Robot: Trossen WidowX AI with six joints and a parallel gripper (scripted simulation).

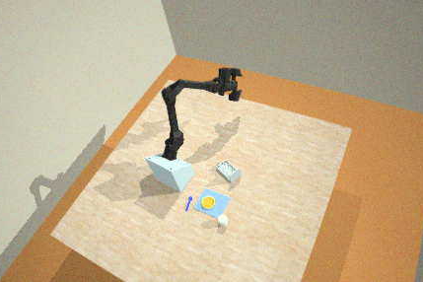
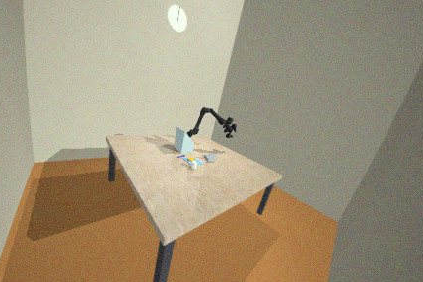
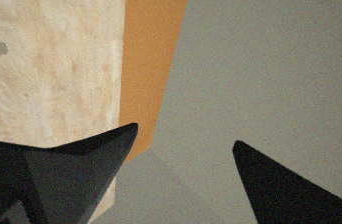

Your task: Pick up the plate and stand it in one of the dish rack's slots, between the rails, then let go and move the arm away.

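Right now my gripper tip is 68 cm to the left of the yellow plate, 21 cm above it and 14 cm short of it. Round my gripper tip: blue spoon: 72 cm to the right, 22 cm below, 5 cm ahead; light blue mat: 67 cm to the right, 22 cm below, 16 cm ahead; grey dish rack: 46 cm to the right, 20 cm below, 14 cm ahead.
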